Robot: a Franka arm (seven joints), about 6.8 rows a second.
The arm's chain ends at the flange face. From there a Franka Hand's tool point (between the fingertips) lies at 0.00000 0.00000 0.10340 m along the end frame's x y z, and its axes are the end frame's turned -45 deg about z.
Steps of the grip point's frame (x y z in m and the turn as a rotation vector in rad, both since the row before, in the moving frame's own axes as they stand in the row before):
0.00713 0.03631 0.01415 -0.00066 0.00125 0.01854
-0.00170 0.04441 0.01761 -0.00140 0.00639 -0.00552
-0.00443 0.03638 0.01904 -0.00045 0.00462 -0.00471
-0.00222 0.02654 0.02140 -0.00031 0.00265 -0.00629
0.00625 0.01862 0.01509 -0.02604 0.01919 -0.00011
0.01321 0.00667 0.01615 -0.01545 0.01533 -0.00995
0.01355 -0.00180 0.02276 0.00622 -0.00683 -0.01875
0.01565 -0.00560 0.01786 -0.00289 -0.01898 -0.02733
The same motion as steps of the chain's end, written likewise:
0.03058 0.02068 0.01415 0.00042 0.00135 0.01854
0.02963 0.03297 0.01761 0.00353 0.00551 -0.00552
0.02222 0.02916 0.01904 0.00295 0.00359 -0.00471
0.01698 0.02051 0.02140 0.00165 0.00209 -0.00629
0.01428 0.00825 0.01514 -0.00484 0.03198 -0.00011
0.01181 -0.00462 0.01617 -0.00008 0.02176 -0.00995
0.00926 -0.01091 0.02276 -0.00043 -0.00923 -0.01875
0.00826 -0.01664 0.01788 -0.01546 -0.01138 -0.02733

